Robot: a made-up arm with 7 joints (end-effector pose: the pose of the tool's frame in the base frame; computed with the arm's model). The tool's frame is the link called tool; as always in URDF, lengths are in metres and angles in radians. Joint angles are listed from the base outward.
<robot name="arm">
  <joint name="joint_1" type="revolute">
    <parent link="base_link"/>
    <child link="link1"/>
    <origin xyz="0 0 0.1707" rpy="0 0 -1.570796"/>
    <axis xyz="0 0 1"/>
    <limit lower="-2.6" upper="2.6" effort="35" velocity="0.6"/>
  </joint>
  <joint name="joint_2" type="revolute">
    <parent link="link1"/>
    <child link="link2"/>
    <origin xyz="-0.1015 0.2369 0.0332" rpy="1.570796 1.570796 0"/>
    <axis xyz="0 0 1"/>
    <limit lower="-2.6" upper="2.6" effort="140" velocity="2.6"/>
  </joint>
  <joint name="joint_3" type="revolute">
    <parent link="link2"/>
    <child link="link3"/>
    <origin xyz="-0.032 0.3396 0.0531" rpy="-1.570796 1.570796 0"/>
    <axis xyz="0 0 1"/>
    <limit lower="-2.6" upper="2.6" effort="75" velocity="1.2"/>
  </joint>
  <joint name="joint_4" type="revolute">
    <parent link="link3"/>
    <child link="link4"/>
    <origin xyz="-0.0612 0.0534 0.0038" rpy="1.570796 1.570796 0"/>
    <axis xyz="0 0 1"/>
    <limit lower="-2.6" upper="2.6" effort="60" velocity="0.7"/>
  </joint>
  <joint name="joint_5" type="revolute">
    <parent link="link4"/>
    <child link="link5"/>
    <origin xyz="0.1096 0.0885 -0.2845" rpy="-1.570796 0 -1.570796"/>
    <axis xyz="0 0 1"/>
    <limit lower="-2.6" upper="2.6" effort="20" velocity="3"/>
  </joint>
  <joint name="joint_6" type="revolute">
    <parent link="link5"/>
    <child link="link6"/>
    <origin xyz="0.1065 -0.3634 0.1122" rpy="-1.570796 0 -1.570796"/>
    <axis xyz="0 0 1"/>
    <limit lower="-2.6" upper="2.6" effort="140" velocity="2.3"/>
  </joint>
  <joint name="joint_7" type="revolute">
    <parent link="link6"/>
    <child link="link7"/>
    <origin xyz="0.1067 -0.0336 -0.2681" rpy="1.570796 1.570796 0"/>
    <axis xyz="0 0 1"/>
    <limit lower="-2.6" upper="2.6" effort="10" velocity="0.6"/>
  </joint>
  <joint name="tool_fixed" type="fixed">
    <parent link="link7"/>
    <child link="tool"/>
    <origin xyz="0.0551 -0.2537 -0.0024" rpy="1.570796 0 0"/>
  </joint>
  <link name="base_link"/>
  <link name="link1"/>
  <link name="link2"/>
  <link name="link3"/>
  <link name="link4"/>
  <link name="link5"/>
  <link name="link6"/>
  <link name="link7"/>
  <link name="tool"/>
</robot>
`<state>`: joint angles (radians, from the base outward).
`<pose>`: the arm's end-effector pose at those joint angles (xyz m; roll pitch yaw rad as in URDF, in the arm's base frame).
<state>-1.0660 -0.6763 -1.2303 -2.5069 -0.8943 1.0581 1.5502</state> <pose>-0.2113 -0.4598 0.8357 0.5401 -0.3729 0.7301</pose>
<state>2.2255 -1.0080 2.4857 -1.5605 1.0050 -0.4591 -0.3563</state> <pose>-0.2524 0.1921 -0.2191 -0.2512 -1.2991 1.8689</pose>
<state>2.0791 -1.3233 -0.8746 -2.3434 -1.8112 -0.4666 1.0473</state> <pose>0.5245 0.8621 0.1702 -1.8963 -0.4289 0.5654</pose>
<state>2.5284 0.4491 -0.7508 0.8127 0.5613 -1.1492 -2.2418</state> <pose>-0.3316 0.0184 0.1260 2.5020 -1.3135 -1.5664</pose>
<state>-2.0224 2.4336 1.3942 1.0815 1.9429 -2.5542 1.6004</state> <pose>0.0711 -0.2237 0.1090 1.5350 0.3293 -0.9132</pose>
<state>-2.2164 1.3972 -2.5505 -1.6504 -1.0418 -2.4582 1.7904</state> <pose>-0.6060 -0.6326 0.0970 2.4769 -0.9670 -2.2068</pose>
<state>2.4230 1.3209 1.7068 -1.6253 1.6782 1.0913 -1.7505</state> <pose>0.3890 0.0382 0.8130 1.6040 0.6858 0.8442</pose>
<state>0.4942 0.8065 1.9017 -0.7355 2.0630 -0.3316 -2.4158</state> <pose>0.1102 -0.7316 -0.0430 -2.0354 -0.1303 2.7257</pose>
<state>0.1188 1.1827 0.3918 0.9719 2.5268 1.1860 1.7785</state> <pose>-0.3537 0.4392 0.2522 -2.7468 -0.4948 -2.9148</pose>
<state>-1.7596 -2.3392 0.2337 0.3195 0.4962 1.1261 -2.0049</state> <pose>0.2719 -0.0121 0.0969 1.6629 -0.2218 2.9060</pose>
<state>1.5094 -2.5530 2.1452 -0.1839 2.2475 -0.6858 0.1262</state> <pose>-0.5151 0.1533 0.4155 3.0878 -0.1400 1.6637</pose>
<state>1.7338 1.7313 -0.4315 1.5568 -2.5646 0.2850 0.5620</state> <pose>-0.8909 0.5630 0.3988 2.9368 0.5971 3.0218</pose>
